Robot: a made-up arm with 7 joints.
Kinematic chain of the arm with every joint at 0, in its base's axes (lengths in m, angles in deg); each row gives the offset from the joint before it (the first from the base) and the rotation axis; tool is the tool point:
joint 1: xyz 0 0 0.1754 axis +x
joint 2: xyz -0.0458 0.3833 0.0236 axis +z
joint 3: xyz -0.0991 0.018 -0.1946 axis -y
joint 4: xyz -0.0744 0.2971 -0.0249 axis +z
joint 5: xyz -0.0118 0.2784 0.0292 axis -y
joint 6: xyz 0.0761 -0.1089 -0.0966 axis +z
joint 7: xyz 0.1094 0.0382 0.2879 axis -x
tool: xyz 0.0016 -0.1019 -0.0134
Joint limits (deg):
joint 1: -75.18..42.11
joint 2: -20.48..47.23
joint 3: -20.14..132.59
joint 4: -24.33..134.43
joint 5: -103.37..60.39
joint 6: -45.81..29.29
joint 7: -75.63..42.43
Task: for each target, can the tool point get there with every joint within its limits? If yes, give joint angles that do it. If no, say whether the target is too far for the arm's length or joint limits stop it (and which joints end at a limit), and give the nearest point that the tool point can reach.
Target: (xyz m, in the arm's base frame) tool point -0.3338 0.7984 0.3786
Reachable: yes | joints 7.96 20.52 -6.00 39.57 8.98 9.77 27.40
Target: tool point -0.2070 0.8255 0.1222
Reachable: yes | joints -5.37 -4.29 61.36 -7.95 1.89 16.33 -6.72
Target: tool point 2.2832 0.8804 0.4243
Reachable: no: too far | nearest point 0.3753 0.7275 0.3811 | short by 1.915 m
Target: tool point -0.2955 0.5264 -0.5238
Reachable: yes | joints -29.35 24.71 103.75 94.20 -33.02 -37.96 -59.28
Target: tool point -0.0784 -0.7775 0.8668
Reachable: no: joint limits stop it (at a limit: joint 1, joint 2, joint 3, joint 5, joint 6, joint 7) | nearest point -0.3036 0.1179 0.5362 | short by 0.981 m
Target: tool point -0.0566 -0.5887 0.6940
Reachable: no: joint limits stop it (at a limit: joint 1, joint 2, joint 3, joint 5, joint 6, joint 7) | nearest point -0.2804 0.1233 0.5327 | short by 0.764 m
